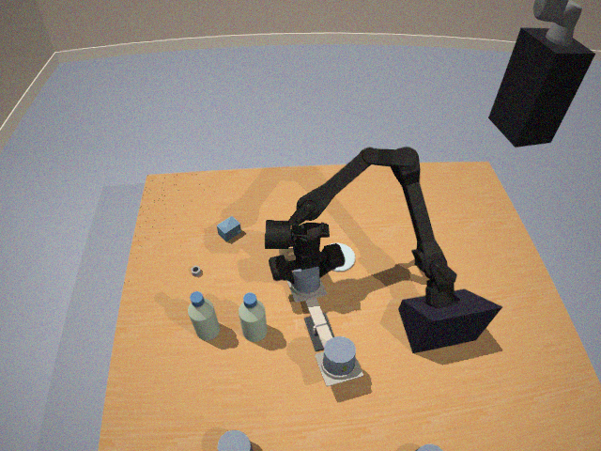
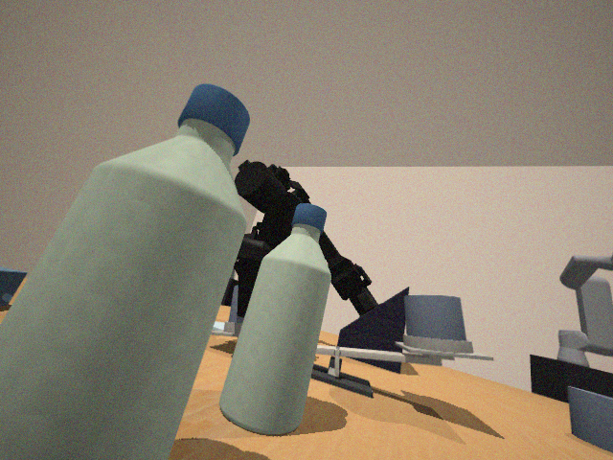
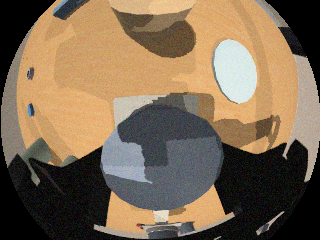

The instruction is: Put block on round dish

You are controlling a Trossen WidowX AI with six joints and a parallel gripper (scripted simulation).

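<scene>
Right now my gripper tip is 12 cm past the pale blue round dish, 8 cm to the left of it and 4 cm above it. Round my gripper tip: grey-blue cup 27 cm to the left, 6 cm above, 1 cm behind; tan cylinder 15 cm to the right, 1 cm below; pale green block 1 cm below.
</scene>
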